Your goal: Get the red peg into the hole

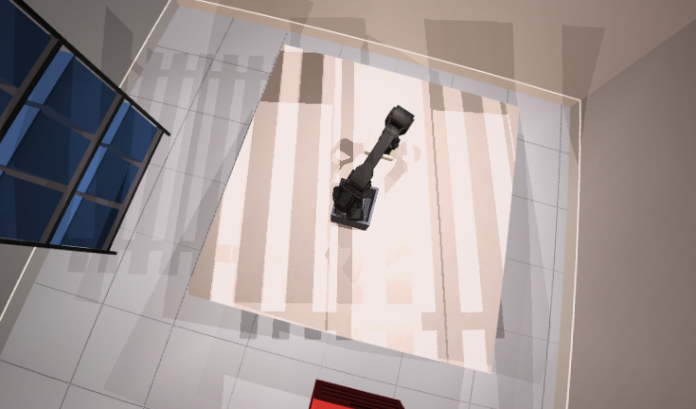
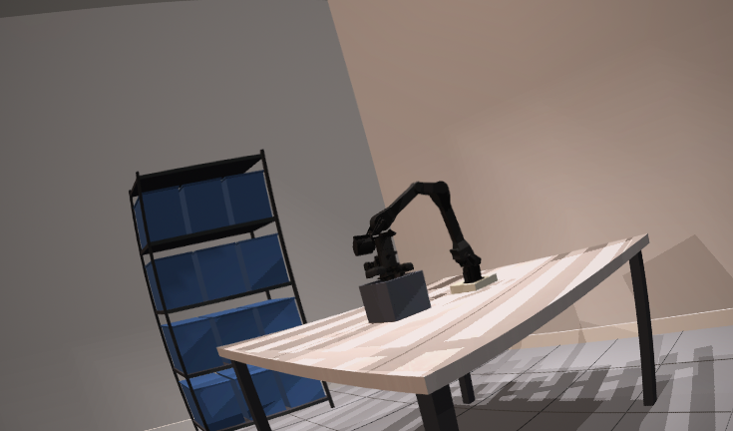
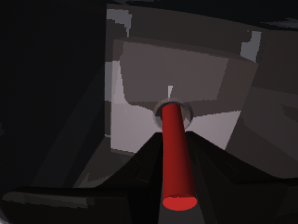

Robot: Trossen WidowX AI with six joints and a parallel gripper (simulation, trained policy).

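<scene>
Right now my gripper tip is right at the red peg. The rest, counted from my gripper tip: light plate: 3 cm below.
</scene>
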